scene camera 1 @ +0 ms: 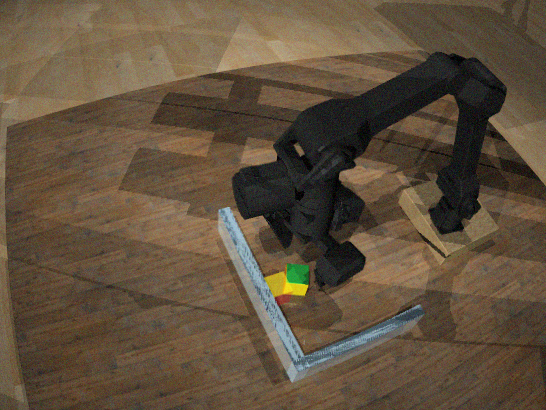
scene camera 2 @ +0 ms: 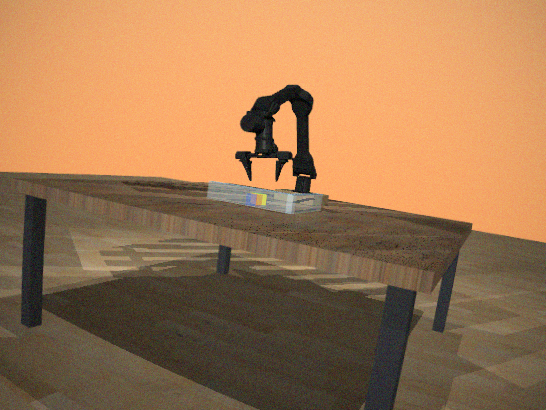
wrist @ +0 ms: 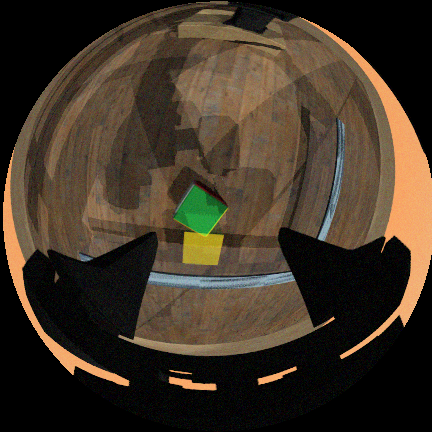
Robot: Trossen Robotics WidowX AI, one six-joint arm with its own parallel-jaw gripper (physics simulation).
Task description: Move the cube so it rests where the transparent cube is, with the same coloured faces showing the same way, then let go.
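The solid cube sits on the table with green on top. A yellow side faces scene camera 1; red and pale sides show as slivers in the wrist view. The transparent cube has yellow on top and a reddish side in scene view 1. It lies right beside the solid cube, towards the long wall, and the solid cube is turned relative to it. My gripper is open and empty, pointing down above the cubes, with its fingers spread to either side.
A pale blue, partly see-through wall runs close beside the transparent cube. A second wall meets it at a corner. The arm's wooden base block stands on the table.
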